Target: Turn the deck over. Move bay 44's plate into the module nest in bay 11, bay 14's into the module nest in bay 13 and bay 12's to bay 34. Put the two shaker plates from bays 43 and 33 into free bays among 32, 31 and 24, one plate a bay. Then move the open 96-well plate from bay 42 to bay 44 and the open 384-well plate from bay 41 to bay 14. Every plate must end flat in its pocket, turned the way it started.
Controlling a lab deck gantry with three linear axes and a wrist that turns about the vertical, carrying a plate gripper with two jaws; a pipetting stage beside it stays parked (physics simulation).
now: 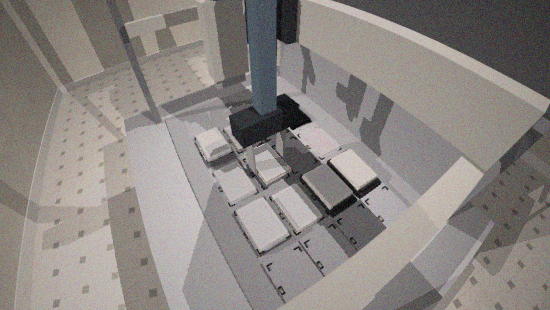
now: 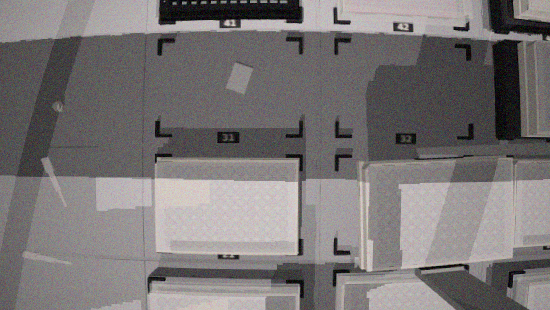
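Scene:
Image 1 shows my gripper, and image 2 shows it as well. On my gripper, (image 1: pixel 251 165) and (image 2: pixel 452 279) are the same spot.

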